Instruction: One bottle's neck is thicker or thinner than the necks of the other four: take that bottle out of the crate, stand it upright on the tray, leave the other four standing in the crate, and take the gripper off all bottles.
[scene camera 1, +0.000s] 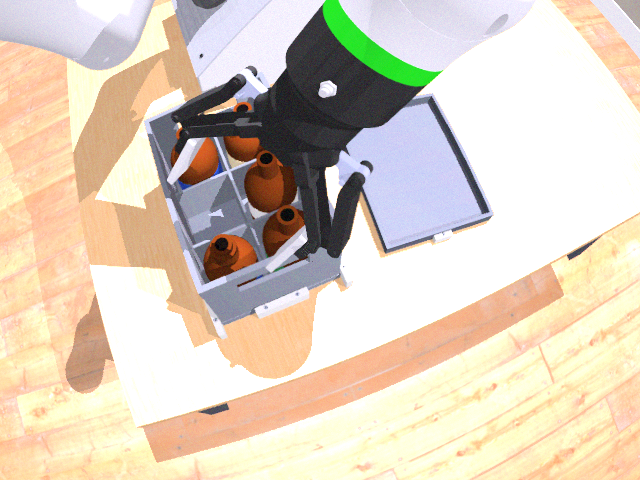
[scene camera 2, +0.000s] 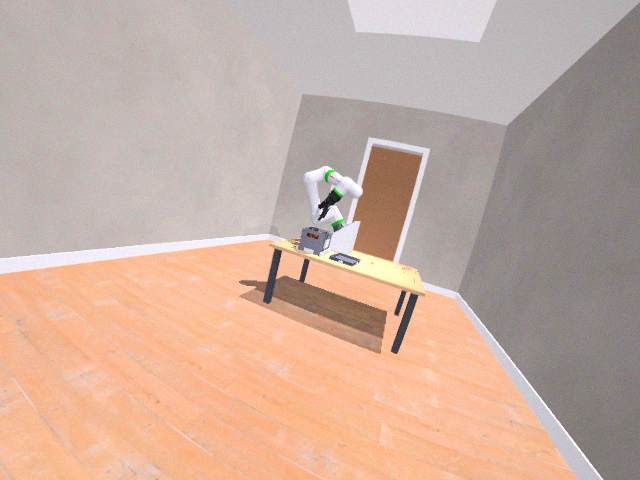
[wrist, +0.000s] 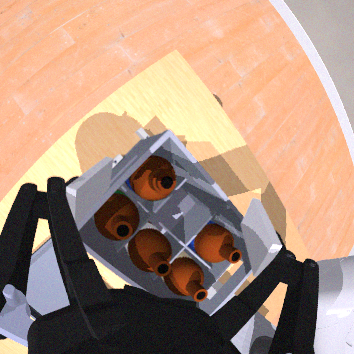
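Pixels of known places: gripper, between the fingertips: (scene camera 1: 224, 216) (scene camera 2: 314, 218) (wrist: 178, 192); arm's base, origin of its link: (scene camera 2: 341, 230).
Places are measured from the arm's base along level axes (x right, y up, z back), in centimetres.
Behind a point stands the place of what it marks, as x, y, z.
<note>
The grey six-cell crate (scene camera 1: 232, 299) @[7.3, -8.8, -56.4] (scene camera 2: 316, 240) @[-2.6, -8.1, -54.6] (wrist: 187, 162) @[10.7, -3.0, -51.6] holds five upright brown bottles. In scene camera 1 they are front left (scene camera 1: 235, 258) @[5.5, -5.1, -52.5] (wrist: 150, 190) @[4.7, -6.4, -50.6], front right (scene camera 1: 278, 233) @[-0.4, -6.2, -50.1] (wrist: 114, 212) @[-1.5, -6.2, -51.2], middle right (scene camera 1: 262, 187) @[0.2, -6.6, -43.0] (wrist: 147, 245) @[-0.6, -6.8, -43.6], back right (scene camera 1: 241, 143) @[1.8, -7.3, -34.9] (wrist: 183, 274) @[0.9, -6.9, -34.7] and back left (scene camera 1: 204, 162) @[7.6, -7.6, -36.3] (wrist: 212, 242) @[8.5, -6.9, -36.1]. The middle left cell is empty. I cannot tell which neck differs. My gripper (scene camera 1: 220, 225) @[4.8, 7.5, -52.6] (scene camera 2: 321, 212) @[4.8, 7.5, -52.6] (wrist: 178, 192) @[4.8, 7.5, -52.6] is wide open and empty above the crate, its fingers spanning several bottles. The flat tray (scene camera 1: 418, 170) @[-24.9, -18.4, -39.8] (scene camera 2: 345, 259) @[-23.5, -18.5, -36.7] (wrist: 47, 275) @[-22.8, -18.4, -45.9] holds no bottle in scene camera 1.
The tray lies right of the crate on the wooden table (scene camera 1: 403, 289) @[-16.4, -18.9, -58.0] (scene camera 2: 385, 271) @[-55.7, -18.9, -28.4] (wrist: 200, 120) @[24.2, -18.9, -53.3]. A pale upright panel (scene camera 2: 347, 238) @[-13.2, -4.3, -14.6] stands behind the crate. The crate's raised walls and dividers surround the bottles. The table's front edge lies beyond the crate's slotted wall.
</note>
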